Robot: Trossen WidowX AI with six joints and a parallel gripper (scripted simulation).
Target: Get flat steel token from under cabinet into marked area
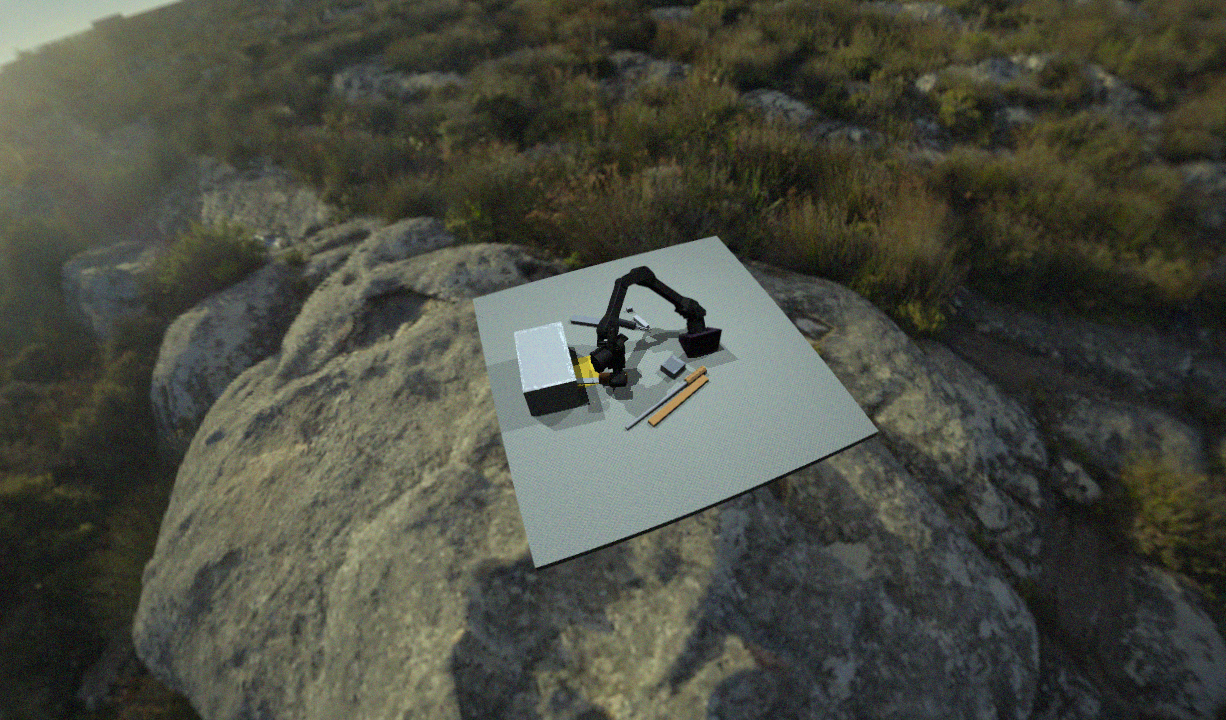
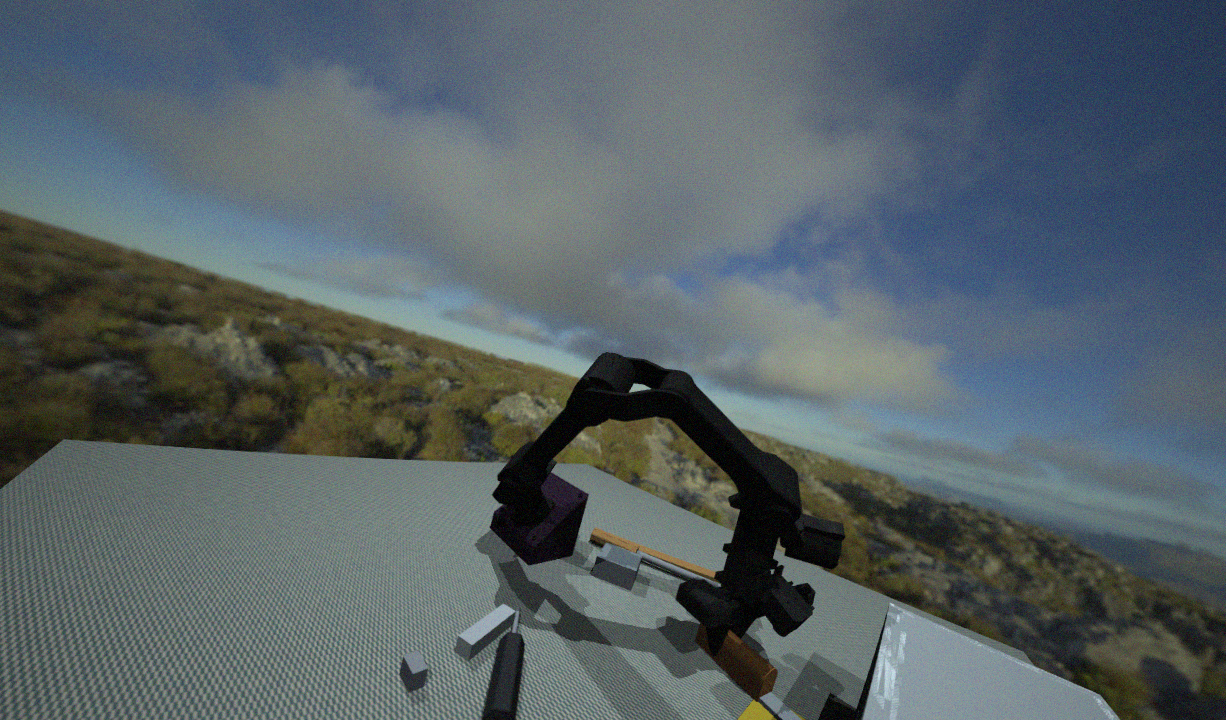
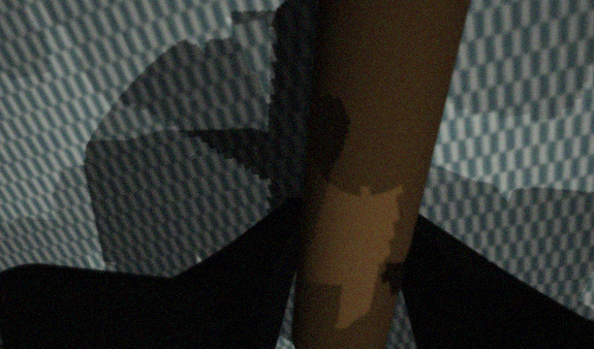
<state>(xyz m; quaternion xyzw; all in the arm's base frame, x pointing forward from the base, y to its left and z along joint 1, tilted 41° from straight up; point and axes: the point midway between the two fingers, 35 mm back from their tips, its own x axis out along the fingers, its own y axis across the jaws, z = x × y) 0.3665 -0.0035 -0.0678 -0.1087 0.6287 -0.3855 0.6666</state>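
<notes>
Now: the grey block 21 cm behind my gripper tip, 4 cm to the left of it and 1 cm above it. Also, from my gripper tip: grey bar (21 cm behind, 24 cm to the right); then small grey cube (20 cm behind, 33 cm to the right); then wooden stick (17 cm behind, 19 cm to the left).
</notes>
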